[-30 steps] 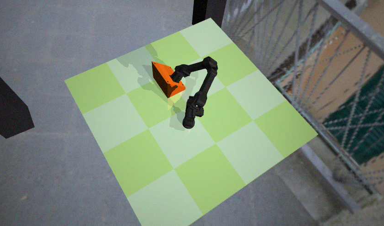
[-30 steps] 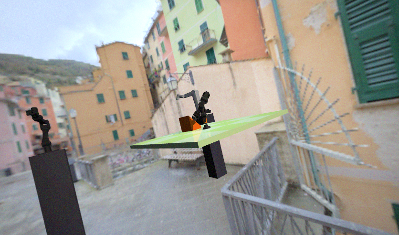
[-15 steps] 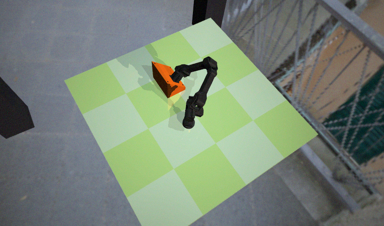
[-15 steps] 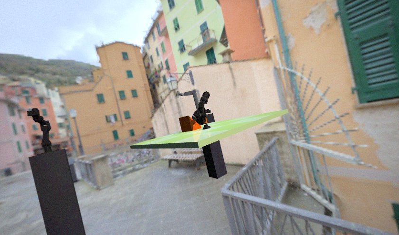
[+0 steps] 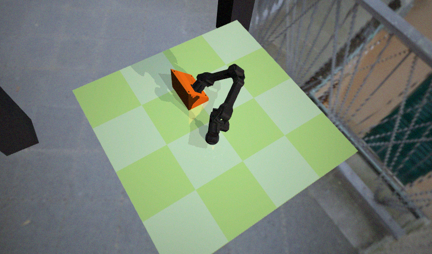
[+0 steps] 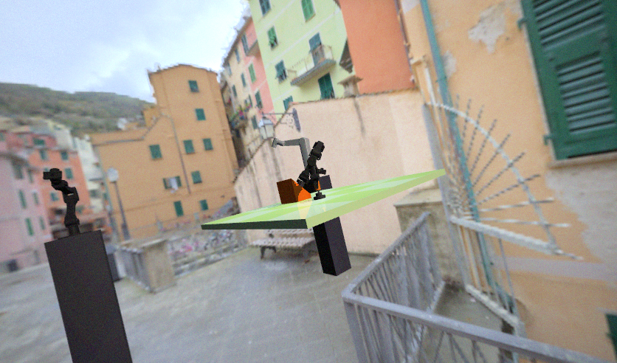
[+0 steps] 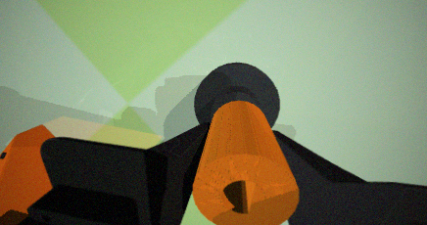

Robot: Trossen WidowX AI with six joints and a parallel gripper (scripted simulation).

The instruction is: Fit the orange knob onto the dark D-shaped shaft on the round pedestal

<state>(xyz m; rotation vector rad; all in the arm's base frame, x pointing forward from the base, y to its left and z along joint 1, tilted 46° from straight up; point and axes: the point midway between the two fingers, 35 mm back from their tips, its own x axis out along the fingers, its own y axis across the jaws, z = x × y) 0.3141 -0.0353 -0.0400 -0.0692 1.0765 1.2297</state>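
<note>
Now: the orange knob 20 mm above my gripper tip. From my gripper tip the other things lie so: dark round pedestal (40 mm below).
</note>
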